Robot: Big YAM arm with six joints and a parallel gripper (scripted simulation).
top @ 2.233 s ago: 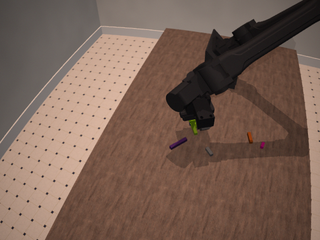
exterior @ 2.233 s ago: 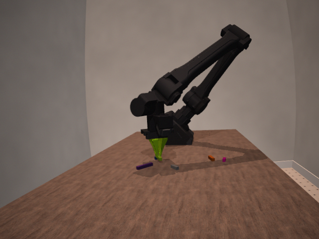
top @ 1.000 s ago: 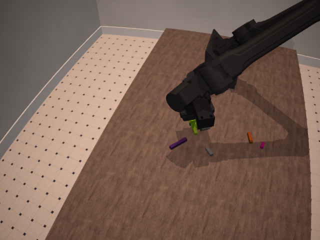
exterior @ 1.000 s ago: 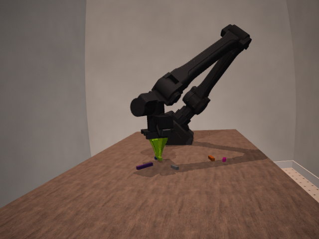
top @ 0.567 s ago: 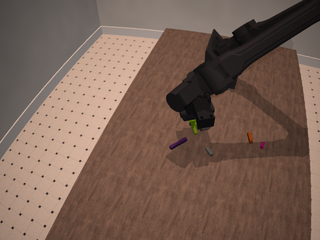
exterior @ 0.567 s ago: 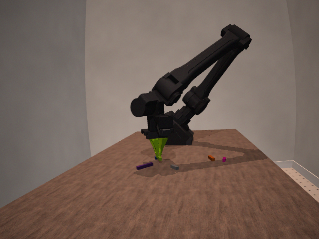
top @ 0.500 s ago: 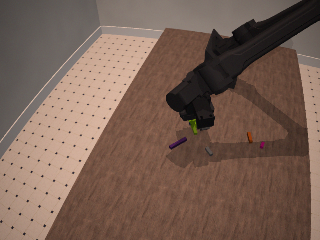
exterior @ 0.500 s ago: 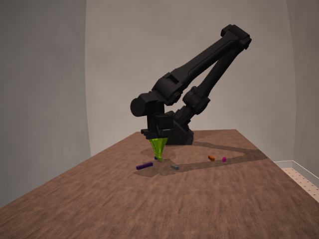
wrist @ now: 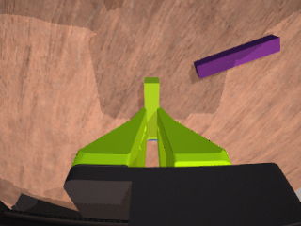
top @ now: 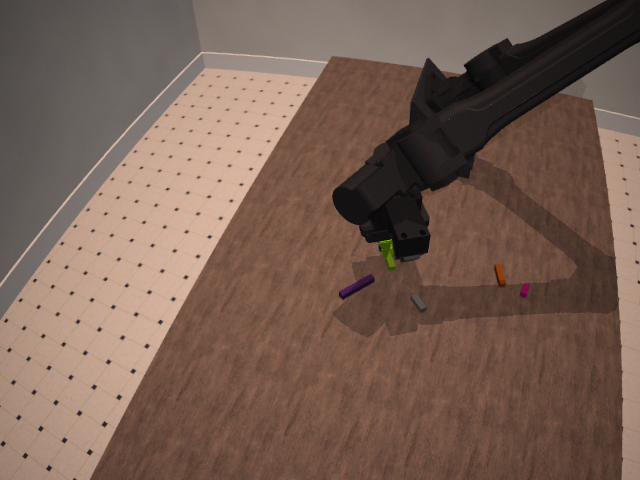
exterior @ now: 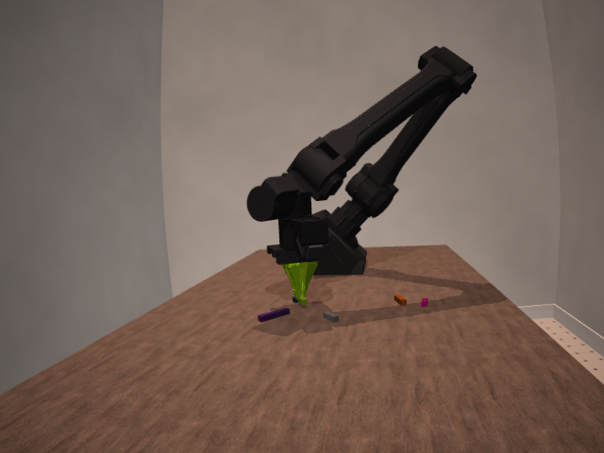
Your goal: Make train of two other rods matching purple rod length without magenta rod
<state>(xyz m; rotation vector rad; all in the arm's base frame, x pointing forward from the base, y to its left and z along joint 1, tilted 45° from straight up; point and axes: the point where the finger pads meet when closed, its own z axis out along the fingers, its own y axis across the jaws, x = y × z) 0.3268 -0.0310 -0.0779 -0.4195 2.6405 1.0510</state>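
Right now my hand is 3 cm past the blue rod, 2 cm above it and 1 cm to the left of it. From my hand the other things lie so: grey rod: 8 cm ahead, 6 cm to the left, 2 cm below; purple rod: 6 cm ahead, 4 cm to the right, 2 cm below; lime rod: 1 cm below.
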